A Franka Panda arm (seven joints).
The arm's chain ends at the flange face. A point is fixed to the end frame.
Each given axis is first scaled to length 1.
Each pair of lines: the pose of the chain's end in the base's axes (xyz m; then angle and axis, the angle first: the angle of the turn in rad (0 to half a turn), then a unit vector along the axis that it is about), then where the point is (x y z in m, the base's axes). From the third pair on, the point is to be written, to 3 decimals.
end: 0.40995, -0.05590, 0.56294, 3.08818, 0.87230, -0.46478, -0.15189
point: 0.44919 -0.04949 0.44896
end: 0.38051, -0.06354, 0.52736, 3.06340, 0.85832, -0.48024, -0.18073
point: 0.41246 -0.05851 0.41106
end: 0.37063, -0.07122, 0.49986, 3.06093, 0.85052, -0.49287, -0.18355
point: 0.402 -0.068 0.383
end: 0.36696, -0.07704, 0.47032, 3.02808, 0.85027, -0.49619, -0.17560
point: 0.398 -0.078 0.354
